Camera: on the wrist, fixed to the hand. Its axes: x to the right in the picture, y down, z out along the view.
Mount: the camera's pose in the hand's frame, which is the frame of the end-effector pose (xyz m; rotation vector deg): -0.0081 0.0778 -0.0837 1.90 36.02 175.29
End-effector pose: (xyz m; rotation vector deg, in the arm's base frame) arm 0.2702 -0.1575 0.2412 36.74 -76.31 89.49
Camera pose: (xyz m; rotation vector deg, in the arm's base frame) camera 0.2193 -0.0774 0.1770 90.16 21.94 -72.99
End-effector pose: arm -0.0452 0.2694 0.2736 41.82 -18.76 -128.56
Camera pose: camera 0.0538 0.2203 0.2432 6.86 -25.59 49.36
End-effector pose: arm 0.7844 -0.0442 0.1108 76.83 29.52 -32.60
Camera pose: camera 0.8270 0.0496 0.1610 46.77 -71.85 130.75
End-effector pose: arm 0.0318 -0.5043 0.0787 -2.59 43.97 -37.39
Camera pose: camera 0.0138 -0.4212 0.0020 67.75 30.95 132.71
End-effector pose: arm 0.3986 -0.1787 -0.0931 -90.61 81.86 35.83
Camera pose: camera 0.3064 -0.2417 -0.0678 -76.00 -107.05 -44.89
